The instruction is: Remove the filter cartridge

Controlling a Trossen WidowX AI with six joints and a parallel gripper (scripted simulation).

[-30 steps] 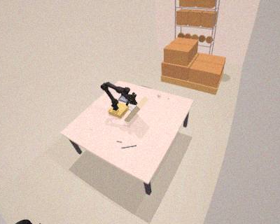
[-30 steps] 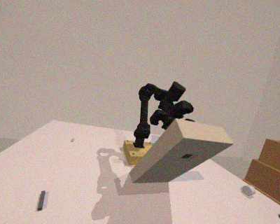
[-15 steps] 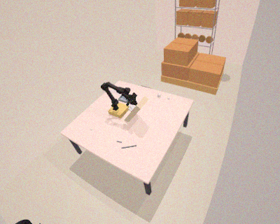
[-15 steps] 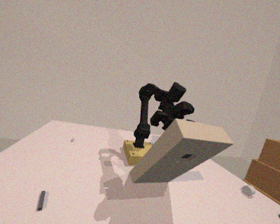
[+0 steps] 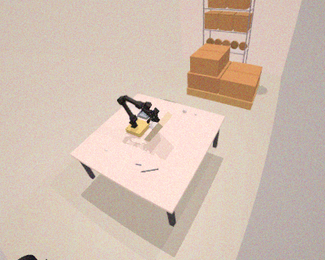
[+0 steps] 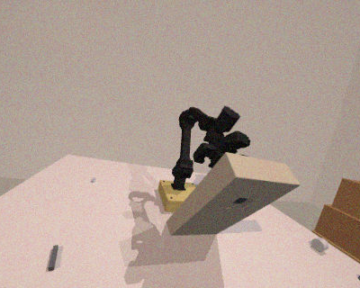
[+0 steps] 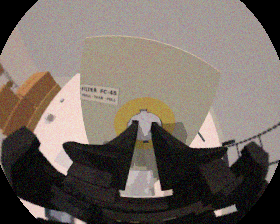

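Now: gripper tip 10 mm short of the grey round filter cartridge and 10 mm above it. The rest, counted from my gripper tip: grey tray 430 mm behind, 270 mm to the left, 240 mm below; then dark bar 390 mm to the right, 240 mm below, 20 mm behind; then beige service panel 80 mm below, 40 mm behind.
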